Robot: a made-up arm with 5 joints.
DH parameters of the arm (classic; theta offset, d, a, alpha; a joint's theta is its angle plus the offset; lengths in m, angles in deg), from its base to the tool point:
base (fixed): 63.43 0 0.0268 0
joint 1: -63.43 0.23 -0.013 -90
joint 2: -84.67 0 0.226 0
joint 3: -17.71 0 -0.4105 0
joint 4: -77.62 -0.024 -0.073 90
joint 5: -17.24 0 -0.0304 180
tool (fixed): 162.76 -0.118 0 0
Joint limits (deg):
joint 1: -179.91..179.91
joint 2: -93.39..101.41
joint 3: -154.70..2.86
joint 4: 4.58..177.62
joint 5: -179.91..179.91
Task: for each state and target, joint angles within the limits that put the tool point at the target. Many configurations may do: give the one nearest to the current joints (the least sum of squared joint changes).
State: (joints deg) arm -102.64 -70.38 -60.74 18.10 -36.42
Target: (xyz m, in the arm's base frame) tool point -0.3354 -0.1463 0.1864
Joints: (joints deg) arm -153.85 -32.74 -19.84 28.59 -34.10
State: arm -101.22 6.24 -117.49 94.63 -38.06
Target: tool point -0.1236 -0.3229 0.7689
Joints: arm -111.45 -4.21 -128.64 89.79 -36.96
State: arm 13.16 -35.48 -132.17 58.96 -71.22
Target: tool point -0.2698 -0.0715 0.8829
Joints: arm 19.95 -54.18 -137.25 64.82 -73.58
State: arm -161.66 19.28 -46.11 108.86 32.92
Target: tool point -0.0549 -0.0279 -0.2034
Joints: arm -125.23 65.33 -53.43 80.79 18.60
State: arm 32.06 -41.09 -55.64 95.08 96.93
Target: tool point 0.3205 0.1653 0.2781
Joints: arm 33.74 -30.59 -44.42 94.69 96.34
